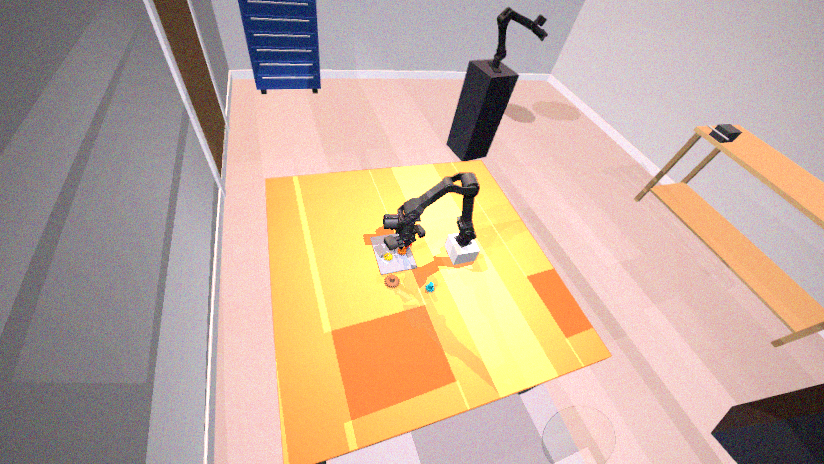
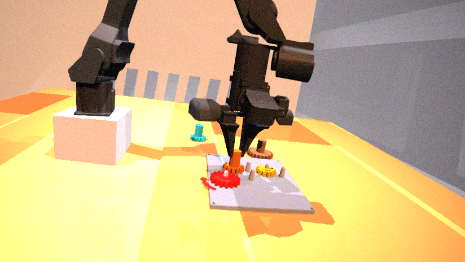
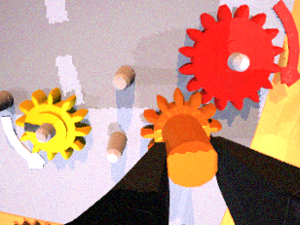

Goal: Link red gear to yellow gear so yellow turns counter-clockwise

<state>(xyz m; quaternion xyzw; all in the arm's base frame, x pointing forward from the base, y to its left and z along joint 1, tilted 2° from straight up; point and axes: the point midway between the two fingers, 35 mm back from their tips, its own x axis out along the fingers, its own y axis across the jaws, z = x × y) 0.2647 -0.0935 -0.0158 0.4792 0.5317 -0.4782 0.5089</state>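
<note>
Now: gripper tip 30 mm past the red gear, 30 mm to the left of it and 30 mm above it. The rest, counted from my gripper tip: orange gear (10 mm below); then yellow gear (70 mm ahead, 30 mm below); then red arrow (60 mm behind, 40 mm to the right, 30 mm below).
</note>
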